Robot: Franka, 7 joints.
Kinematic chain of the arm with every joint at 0, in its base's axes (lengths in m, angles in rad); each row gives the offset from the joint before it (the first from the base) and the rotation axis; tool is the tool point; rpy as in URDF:
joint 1: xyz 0 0 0.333 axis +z
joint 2: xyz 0 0 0 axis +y
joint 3: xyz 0 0 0.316 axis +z
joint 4: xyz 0.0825 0 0 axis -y
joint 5: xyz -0.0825 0 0.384 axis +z
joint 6: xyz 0 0 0 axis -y
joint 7: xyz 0.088 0 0 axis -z
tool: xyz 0 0 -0.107 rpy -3.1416 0 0
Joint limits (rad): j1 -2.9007..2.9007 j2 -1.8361..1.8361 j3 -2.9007..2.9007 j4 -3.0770..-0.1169 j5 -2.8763..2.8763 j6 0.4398..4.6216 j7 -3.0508..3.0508
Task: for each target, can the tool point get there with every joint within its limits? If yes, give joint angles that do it. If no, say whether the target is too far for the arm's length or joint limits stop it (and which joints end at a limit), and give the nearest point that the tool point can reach.
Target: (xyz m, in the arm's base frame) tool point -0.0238 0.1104 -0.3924
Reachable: no: joint limits stop it (at a limit: joint 2) | nearest point -0.0273 0.1265 -0.3380 | short by 0.057 m
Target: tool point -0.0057 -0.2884 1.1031
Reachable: yes | joints 0.6759 -0.0058 -1.9516 -0.7047 0.9005 3.3549 -2.5366
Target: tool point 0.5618 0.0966 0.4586
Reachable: yes | joints 1.9481 -0.9363 -1.6230 -1.9241 -2.3243 3.0985 0.2374
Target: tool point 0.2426 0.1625 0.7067
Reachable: yes | joints 0.0594 -0.9133 0.5319 -2.3232 -1.2609 1.5851 -0.0723
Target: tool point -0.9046 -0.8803 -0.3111
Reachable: no: too far | nearest point -0.5476 -0.5329 -0.0569 | short by 0.559 m
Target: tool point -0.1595 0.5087 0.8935
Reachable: yes | joints -0.3345 -0.6053 1.6411 -0.8489 2.1946 3.3467 -1.0148
